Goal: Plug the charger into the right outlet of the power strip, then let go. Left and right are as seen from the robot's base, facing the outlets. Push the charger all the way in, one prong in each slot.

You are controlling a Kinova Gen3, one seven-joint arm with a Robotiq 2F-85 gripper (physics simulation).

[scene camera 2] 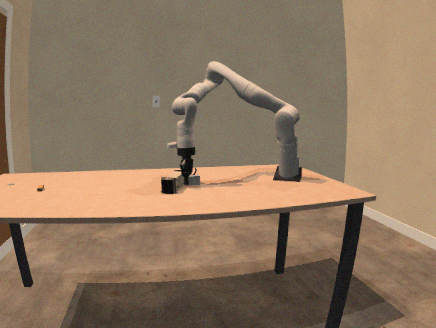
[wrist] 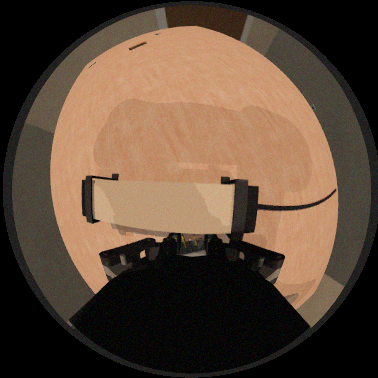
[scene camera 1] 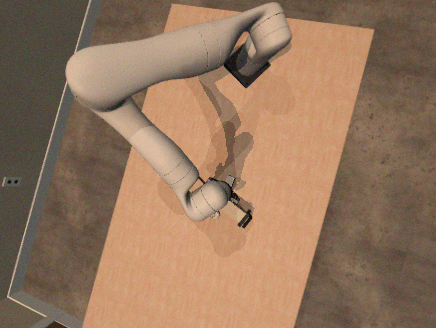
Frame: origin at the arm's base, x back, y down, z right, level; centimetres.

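Seen in the pictures: gripper, fingertip midpoint: [scene camera 2: 188, 184] [wrist: 192, 236]; arm's base at its link origin: [scene camera 2: 288, 172] [scene camera 1: 247, 63].
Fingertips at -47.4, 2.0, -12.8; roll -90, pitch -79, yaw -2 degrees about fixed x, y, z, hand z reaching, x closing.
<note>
Offsets run from my fingertips to a thing's middle, as dx, dy, dz. "spot": to the spot under its first point. Level surfaces: height alone.
The power strip {-5.2, -2.2, -2.9} [scene camera 1: 232, 212] [scene camera 2: 169, 185] [wrist: 160, 206] is a long beige bar with black ends, on the table. Its outlet face is hidden in the wrist view. My gripper [scene camera 2: 187, 181] [wrist: 192, 236] is shut on the grey charger {+2.0, -1.9, -0.1} [scene camera 1: 230, 181] [scene camera 2: 194, 180] [wrist: 193, 252], low over the table at the strip's base-facing side. In the wrist view the two gold prongs point at the strip's near long side, right of its middle. The prongs still show in part, very close to the strip's edge; I cannot tell if their tips touch the slots.
A black cable {spot: +0.9, +0.1, +19.5} [wrist: 300, 207] runs from the strip's right end in the wrist view. A small orange and dark block {-67.8, +0.1, -9.7} [scene camera 2: 40, 188] [wrist: 138, 46] lies far off on the table {dy +0.8} [scene camera 1: 200, 285] [scene camera 2: 100, 205]. The arm's dark base plate [scene camera 1: 246, 79] [scene camera 2: 287, 175] stands at the table's other end.
</note>
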